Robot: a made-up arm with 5 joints.
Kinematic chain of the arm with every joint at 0, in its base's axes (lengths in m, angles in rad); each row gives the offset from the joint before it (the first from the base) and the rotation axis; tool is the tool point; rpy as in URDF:
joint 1: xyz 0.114 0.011 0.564 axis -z
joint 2: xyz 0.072 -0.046 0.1 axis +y
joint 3: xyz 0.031 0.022 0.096 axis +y
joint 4: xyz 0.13 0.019 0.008 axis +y
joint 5: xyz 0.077 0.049 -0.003 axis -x
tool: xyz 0.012 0 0.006 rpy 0.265 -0.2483 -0.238
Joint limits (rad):
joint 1: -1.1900..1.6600
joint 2: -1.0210..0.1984
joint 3: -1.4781..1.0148
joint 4: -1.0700..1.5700
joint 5: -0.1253..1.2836
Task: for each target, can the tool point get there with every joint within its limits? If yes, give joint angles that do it. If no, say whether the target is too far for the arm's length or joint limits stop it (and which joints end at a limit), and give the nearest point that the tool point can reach.
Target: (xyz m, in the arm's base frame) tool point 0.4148 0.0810 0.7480
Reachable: yes | joints -0.0829 -0.0530 -0.0839 0.6259 0.1419
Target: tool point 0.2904 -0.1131 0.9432
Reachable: yes | joints 0.8244 -0.0809 -0.6929 -0.4411 0.2055
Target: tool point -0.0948 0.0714 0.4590
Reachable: no: joint limits stop it (at a limit: joint 1, joint 2, joint 3, joint 5) | nearest point 0.1079 0.1295 0.5739 | short by 0.240 m
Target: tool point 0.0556 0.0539 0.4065
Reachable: no: joint limits stop it (at a limit: joint 1, joint 2, joint 3, joint 5) | nearest point 0.1138 0.1444 0.5598 | short by 0.187 m
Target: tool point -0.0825 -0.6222 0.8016
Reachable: no: too far | nearest point 0.1268 -0.3311 0.7726 | short by 0.360 m
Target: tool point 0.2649 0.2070 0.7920
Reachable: yes | joints -0.7196 -0.7539 0.5238 0.2547 0.7219
